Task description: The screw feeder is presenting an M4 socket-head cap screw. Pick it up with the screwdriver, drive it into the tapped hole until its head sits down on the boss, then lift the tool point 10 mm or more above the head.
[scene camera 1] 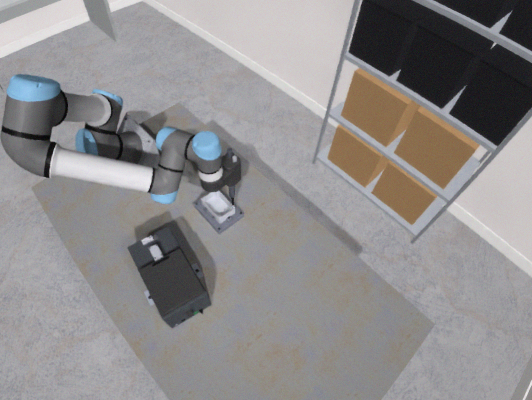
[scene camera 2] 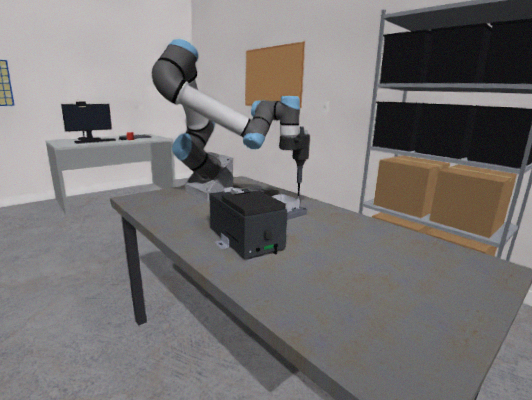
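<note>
My screwdriver (scene camera 1: 233, 202) (scene camera 2: 299, 199) points straight down, its thin tip at the right-hand corner of the white open housing. In both views the tip appears at or very near the housing; exact contact cannot be told. The white housing (scene camera 1: 216, 204) (scene camera 2: 286, 201) sits on a grey plate (scene camera 1: 220, 227) (scene camera 2: 297, 213). The boss and its tapped hole are too small or hidden by the tool. The dark screw feeder (scene camera 1: 174, 282) (scene camera 2: 250, 220) stands apart from the plate. No screw can be made out at the tip, which is too small to tell.
The tabletop (scene camera 1: 300, 310) (scene camera 2: 380, 280) carries the feeder, the plate and the arm's base. A shelf rack (scene camera 1: 330, 105) (scene camera 2: 373, 115) with black and brown boxes stands beyond the table. A desk (scene camera 2: 110, 157) with a monitor (scene camera 2: 87, 118) stands at the back left in scene camera 2.
</note>
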